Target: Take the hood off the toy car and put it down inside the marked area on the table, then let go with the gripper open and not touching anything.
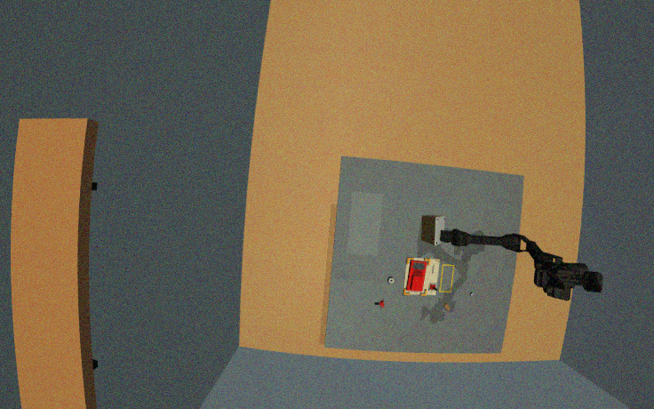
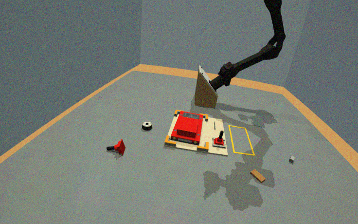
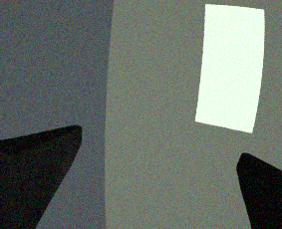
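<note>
The hood lies 770 mm below my gripper tip, 280 mm ahead of it and 160 mm to the right of it. Also, from my gripper tip: wooden block (800 mm below, 440 mm ahead, 100 mm to the left); then wheel (800 mm below, 330 mm to the right, 300 mm ahead).
</note>
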